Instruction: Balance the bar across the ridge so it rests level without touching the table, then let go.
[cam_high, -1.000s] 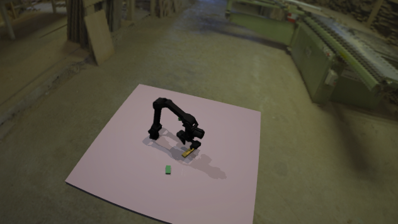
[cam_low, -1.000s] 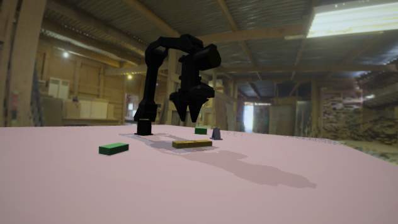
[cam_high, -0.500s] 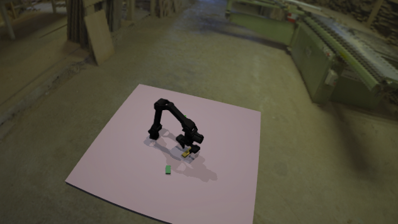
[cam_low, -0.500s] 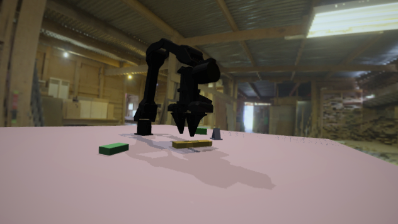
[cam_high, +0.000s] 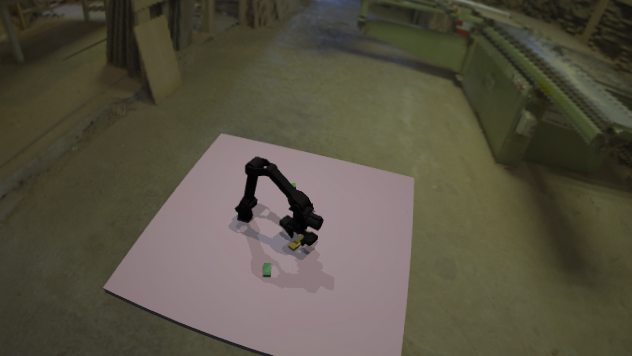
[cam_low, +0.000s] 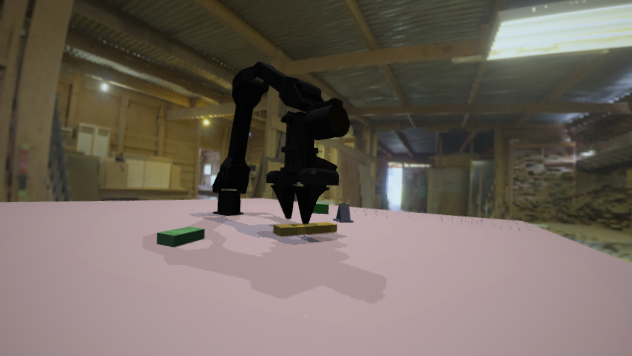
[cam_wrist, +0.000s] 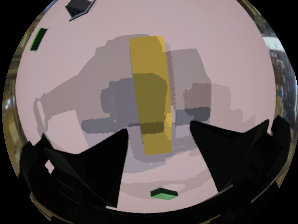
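The yellow bar is 3 cm to the left of my gripper tip, 2 cm below it and 1 cm ahead of it. From my gripper tip the other things lie so: green block 19 cm to the right, 9 cm behind, 2 cm below.
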